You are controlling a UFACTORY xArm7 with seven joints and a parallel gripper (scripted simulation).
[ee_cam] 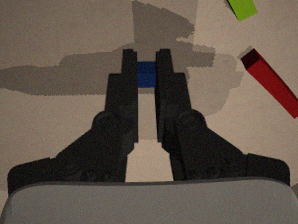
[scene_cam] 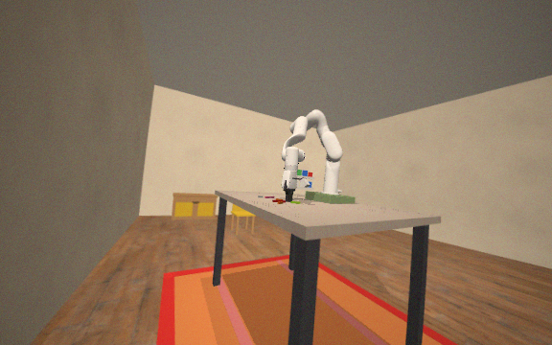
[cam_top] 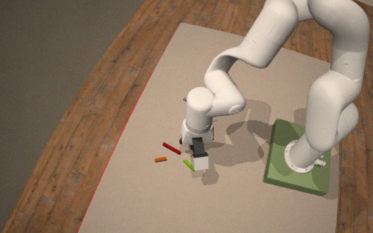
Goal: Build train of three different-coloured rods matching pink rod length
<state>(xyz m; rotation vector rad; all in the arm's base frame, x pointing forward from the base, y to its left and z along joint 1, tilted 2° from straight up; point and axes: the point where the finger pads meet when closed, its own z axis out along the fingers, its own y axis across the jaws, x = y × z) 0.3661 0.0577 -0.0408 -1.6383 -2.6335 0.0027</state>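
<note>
The grey rod lies 9 cm ahead of my hand, 18 cm to the right of it and 2 cm below it. From my hand the other things lie so: blue rod (2 cm below); lime rod (7 cm to the left, 2 cm below); red rod (8 cm ahead, 3 cm to the left, 2 cm below).
</note>
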